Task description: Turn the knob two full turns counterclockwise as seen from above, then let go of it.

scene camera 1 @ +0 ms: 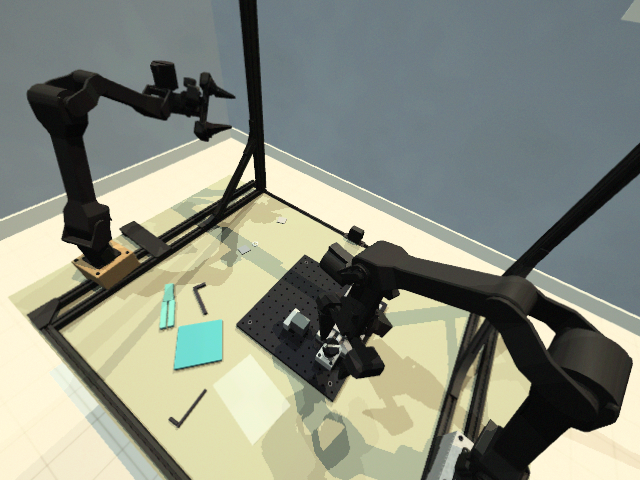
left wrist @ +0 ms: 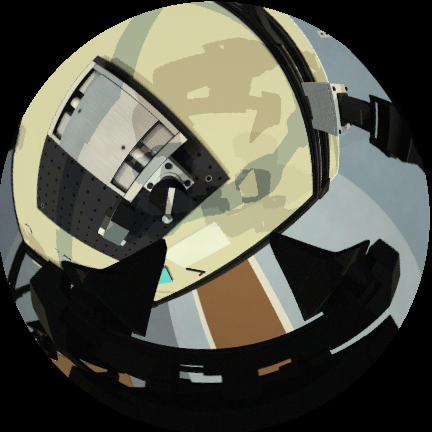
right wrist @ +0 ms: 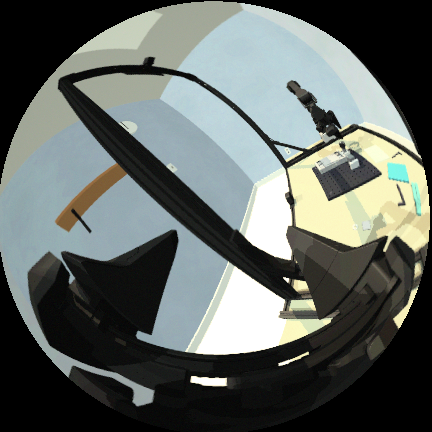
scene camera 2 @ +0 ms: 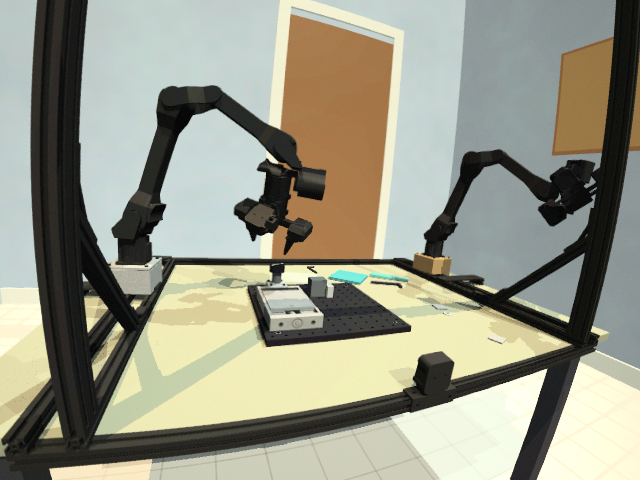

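Seen in the pictures: left gripper, fingertip midpoint: (scene camera 1: 330, 358) (left wrist: 218, 241) (right wrist: 341, 133) (scene camera 2: 269, 247); right gripper, fingertip midpoint: (scene camera 1: 233, 112) (right wrist: 234, 233) (scene camera 2: 583, 195); left arm's base, origin of the base link: (scene camera 1: 475, 478) (left wrist: 343, 107) (right wrist: 324, 130) (scene camera 2: 134, 261); right arm's base, origin of the base link: (scene camera 1: 102, 256) (scene camera 2: 433, 255).
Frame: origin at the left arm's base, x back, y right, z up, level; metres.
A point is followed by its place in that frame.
Observation:
The round black knob (scene camera 1: 330, 347) {z 0.008, x -0.334, y 0.004 m} (scene camera 2: 277, 268) {z 0.001, x -0.334, y 0.027 m} (left wrist: 159, 196) {z 0.007, x -0.334, y 0.021 m}, with a pale pointer bar on top, stands upright on its mount at the end of the silver stage (scene camera 2: 289, 298) {z -0.039, x -0.352, y 0.119 m} (left wrist: 107, 117) {z -0.039, x -0.332, y 0.117 m}. In the left wrist view the bar's rounded end points down the picture. My left gripper (scene camera 2: 269, 245) {z 0.041, x -0.316, y -0.026 m} (left wrist: 218, 241) {z 0.041, x -0.316, y -0.026 m} is open and empty, tilted, a little above the knob and not touching it. In the left wrist view the knob lies left of the middle of the finger gap. My right gripper (scene camera 1: 232, 111) {z 0.242, x -0.970, y 0.277 m} (right wrist: 234, 233) {z 0.242, x -0.970, y 0.277 m} is open and empty, high up and far from the knob.
The stage is on a black breadboard (scene camera 1: 273, 304) {z -0.068, x -0.536, y 0.020 m} (scene camera 2: 367, 315) {z -0.068, x -0.520, y 0.152 m} (left wrist: 65, 187) {z -0.068, x -0.472, y 0.135 m}, with a small grey block (scene camera 1: 298, 322) {z -0.024, x -0.436, y 0.011 m} (scene camera 2: 316, 286) {z -0.040, x -0.431, y 0.035 m} (left wrist: 117, 232) {z -0.024, x -0.431, y 0.017 m} beside the knob. A teal plate (scene camera 1: 199, 343) {z -0.071, x -0.591, y -0.173 m} (scene camera 2: 348, 276) {z -0.071, x -0.588, y -0.160 m}, two hex keys (scene camera 1: 201, 300) {z -0.073, x -0.688, y -0.102 m} (scene camera 1: 190, 407) {z -0.074, x -0.490, y -0.262 m} and a pale sheet (scene camera 1: 252, 397) {z -0.076, x -0.407, y -0.166 m} lie on the table.

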